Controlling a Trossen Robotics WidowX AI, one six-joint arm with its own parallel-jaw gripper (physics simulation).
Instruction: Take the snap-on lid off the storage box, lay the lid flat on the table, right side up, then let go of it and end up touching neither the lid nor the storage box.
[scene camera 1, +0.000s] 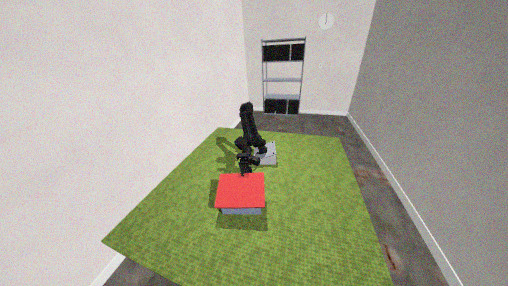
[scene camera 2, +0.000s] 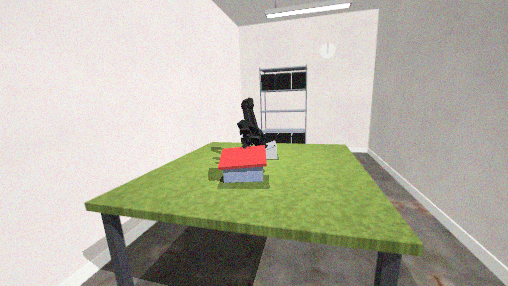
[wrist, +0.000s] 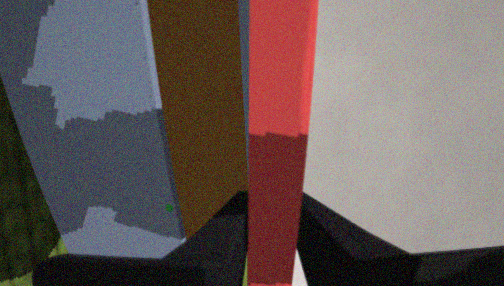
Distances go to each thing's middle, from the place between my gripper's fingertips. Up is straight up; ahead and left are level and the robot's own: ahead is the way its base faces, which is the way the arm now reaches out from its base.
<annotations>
Right now the red lid (scene camera 1: 234, 190) is 70 mm ahead of my hand and 20 mm below it.
</annotations>
